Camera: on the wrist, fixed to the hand. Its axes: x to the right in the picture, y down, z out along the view.
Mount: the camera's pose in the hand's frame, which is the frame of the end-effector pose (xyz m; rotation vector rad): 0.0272 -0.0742 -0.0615 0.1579 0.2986 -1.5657
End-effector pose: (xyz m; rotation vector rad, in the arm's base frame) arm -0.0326 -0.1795 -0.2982 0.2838 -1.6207 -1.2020
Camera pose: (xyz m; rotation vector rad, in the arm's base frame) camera -0.0202 -0.2671 -0.3452 1.9635 -1.0484 -1.9387
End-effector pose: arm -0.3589 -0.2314 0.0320 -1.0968 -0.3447 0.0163
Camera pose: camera -0.3274 -0.3141 0.0789 -0.4281 -0.8290 -1.4585
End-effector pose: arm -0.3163 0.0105 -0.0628 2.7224 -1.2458 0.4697
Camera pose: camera -0.2579 0.0536 0.0062 2.5895 1.0471 0.6299
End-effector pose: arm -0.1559 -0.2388 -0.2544 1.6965 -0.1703 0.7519
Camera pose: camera -0.1218 -0.1541 -0.2955 1.2956 1.3084 -0.2090
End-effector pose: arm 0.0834 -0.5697 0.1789 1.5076 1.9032 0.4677
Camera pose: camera -0.0153 -0.5567 0.1685 -0.3050 2.6800 -0.2229
